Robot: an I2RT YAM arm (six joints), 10 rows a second.
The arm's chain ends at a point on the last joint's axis. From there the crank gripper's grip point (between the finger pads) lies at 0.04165 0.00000 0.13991 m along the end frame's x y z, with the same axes.
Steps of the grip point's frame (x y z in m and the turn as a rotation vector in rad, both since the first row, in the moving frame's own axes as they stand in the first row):
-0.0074 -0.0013 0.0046 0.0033 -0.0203 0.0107
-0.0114 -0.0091 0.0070 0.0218 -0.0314 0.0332
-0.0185 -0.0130 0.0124 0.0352 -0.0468 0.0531
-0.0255 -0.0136 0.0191 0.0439 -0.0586 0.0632
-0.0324 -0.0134 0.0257 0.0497 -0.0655 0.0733
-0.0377 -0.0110 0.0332 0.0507 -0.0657 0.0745
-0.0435 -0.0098 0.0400 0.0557 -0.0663 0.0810
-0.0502 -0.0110 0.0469 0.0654 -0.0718 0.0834
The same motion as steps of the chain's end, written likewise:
-0.0046 -0.0013 0.0038 0.0033 -0.0203 0.0107
-0.0070 -0.0073 0.0058 0.0218 -0.0314 0.0332
-0.0120 -0.0101 0.0107 0.0352 -0.0468 0.0531
-0.0174 -0.0098 0.0170 0.0439 -0.0586 0.0632
-0.0233 -0.0091 0.0234 0.0497 -0.0655 0.0733
-0.0286 -0.0066 0.0309 0.0507 -0.0657 0.0745
-0.0343 -0.0049 0.0377 0.0557 -0.0663 0.0810
-0.0403 -0.0048 0.0445 0.0654 -0.0718 0.0834

